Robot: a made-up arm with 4 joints. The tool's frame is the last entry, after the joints. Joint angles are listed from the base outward. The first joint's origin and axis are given. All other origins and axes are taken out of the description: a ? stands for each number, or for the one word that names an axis. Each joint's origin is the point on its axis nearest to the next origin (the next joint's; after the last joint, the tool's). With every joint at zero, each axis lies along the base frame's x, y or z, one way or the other. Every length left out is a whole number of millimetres.
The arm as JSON. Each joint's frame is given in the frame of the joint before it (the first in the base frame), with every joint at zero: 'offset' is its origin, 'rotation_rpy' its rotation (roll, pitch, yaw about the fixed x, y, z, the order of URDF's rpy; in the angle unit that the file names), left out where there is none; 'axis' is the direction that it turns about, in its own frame. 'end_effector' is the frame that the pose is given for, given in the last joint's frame.
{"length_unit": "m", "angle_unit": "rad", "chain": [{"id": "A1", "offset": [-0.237, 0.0, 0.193], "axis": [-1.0, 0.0, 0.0]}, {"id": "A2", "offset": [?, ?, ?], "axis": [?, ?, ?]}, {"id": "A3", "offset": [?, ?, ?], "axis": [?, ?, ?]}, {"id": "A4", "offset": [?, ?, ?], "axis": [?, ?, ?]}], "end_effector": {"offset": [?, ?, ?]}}
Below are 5 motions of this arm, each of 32 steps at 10 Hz.
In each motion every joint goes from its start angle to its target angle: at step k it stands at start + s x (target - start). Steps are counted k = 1, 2, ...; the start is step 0. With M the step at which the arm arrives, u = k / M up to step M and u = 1 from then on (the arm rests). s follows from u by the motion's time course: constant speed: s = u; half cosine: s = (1 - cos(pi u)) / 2; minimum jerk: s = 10 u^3 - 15 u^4 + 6 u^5.
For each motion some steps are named. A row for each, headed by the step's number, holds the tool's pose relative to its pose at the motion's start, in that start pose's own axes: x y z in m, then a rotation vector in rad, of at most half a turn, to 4 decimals.
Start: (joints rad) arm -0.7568 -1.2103 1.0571 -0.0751
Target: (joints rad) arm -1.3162 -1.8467 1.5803 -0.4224
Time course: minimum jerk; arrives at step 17
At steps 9, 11, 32:
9: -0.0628 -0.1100 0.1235 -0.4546 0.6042 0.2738
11: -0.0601 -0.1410 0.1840 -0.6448 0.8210 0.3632
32: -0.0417 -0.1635 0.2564 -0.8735 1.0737 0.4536

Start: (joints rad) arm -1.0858 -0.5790 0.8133 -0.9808
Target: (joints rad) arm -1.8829 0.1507 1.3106 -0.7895
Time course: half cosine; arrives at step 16
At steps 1, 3, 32:
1: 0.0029 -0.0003 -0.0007 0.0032 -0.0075 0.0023
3: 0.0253 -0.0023 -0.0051 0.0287 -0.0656 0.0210
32: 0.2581 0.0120 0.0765 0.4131 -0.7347 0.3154

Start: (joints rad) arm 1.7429 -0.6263 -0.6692 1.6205
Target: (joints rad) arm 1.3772 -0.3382 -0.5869 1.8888
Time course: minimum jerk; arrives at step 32
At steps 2, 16, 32:
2: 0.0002 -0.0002 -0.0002 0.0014 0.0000 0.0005
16: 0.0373 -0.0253 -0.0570 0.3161 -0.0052 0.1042
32: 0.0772 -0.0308 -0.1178 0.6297 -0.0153 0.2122

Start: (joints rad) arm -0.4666 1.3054 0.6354 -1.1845
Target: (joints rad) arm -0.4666 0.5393 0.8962 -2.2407
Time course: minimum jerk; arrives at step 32
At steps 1, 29, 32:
1: -0.0001 0.0000 0.0000 -0.0003 0.0001 0.0003
29: -0.0857 -0.0949 0.1650 -0.9529 -0.1464 1.0541
32: -0.0860 -0.0953 0.1662 -0.9583 -0.1516 1.0617

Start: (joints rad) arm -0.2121 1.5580 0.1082 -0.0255
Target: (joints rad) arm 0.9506 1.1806 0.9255 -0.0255
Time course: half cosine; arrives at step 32
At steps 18, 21, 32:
18: 0.0509 -0.0968 0.1468 -0.3262 0.6682 0.6470
21: 0.0854 -0.1088 0.1896 -0.4689 0.8040 0.7679
32: 0.1641 -0.1017 0.2739 -0.8079 1.0268 0.9507

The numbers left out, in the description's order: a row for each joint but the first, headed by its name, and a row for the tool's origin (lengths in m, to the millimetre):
A2: xyz 0.0 -0.082 0.101, axis 0.0 -1.0 0.0
A3: xyz -0.083 0.0 -0.188, axis 0.0 1.0 0.0
A4: xyz -0.107 0.0 -0.106, axis 1.0 0.0 0.0
tool: xyz 0.0 -0.11 -0.058

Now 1 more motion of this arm.
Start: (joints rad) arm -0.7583 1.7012 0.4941 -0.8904
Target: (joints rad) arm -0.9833 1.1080 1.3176 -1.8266
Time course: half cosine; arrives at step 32
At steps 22, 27, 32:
22: -0.0496 -0.0808 0.1570 -0.5062 0.4537 1.0209
27: -0.0386 -0.0835 0.1800 -0.5501 0.4354 1.2790
32: -0.0343 -0.0832 0.1873 -0.5586 0.4175 1.3730

